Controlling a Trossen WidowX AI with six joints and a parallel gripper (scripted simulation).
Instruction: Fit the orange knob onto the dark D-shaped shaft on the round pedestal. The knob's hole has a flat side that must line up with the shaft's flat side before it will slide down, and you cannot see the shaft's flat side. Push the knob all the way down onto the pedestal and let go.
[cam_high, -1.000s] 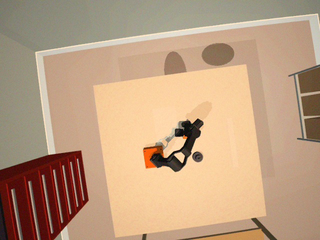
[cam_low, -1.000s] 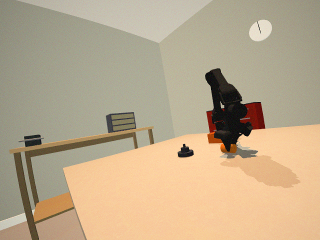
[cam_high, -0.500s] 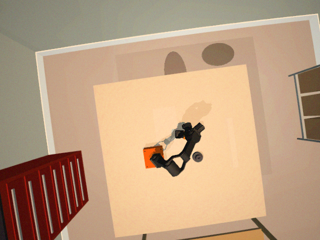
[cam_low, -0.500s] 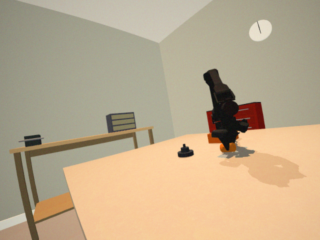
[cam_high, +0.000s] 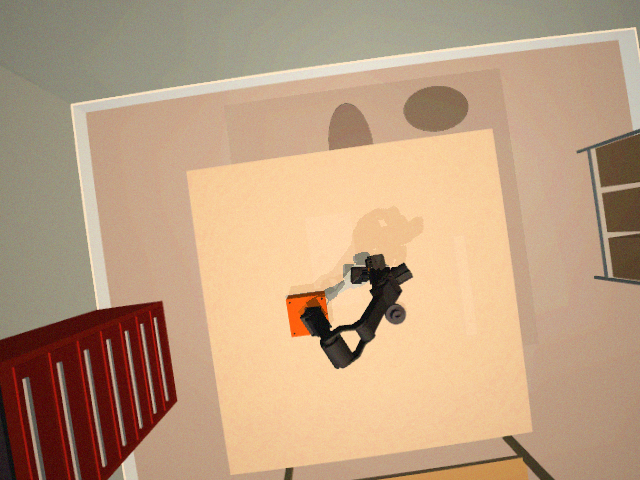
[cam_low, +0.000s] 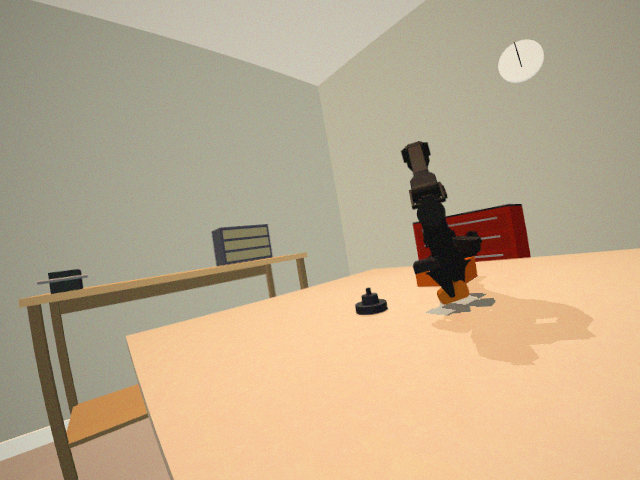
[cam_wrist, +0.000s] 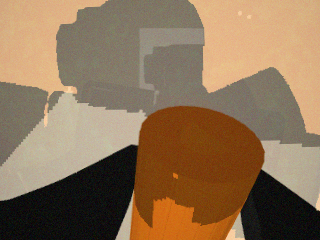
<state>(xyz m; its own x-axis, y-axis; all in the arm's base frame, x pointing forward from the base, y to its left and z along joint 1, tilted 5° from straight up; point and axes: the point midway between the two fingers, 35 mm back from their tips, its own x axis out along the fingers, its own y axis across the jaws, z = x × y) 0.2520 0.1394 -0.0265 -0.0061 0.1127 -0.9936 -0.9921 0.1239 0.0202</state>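
Now: the dark round pedestal 200 mm to the right of my gripper tip, 80 mm ahead of it and 10 mm above it. Also, from my gripper tip: orange knob (10 mm to the right).
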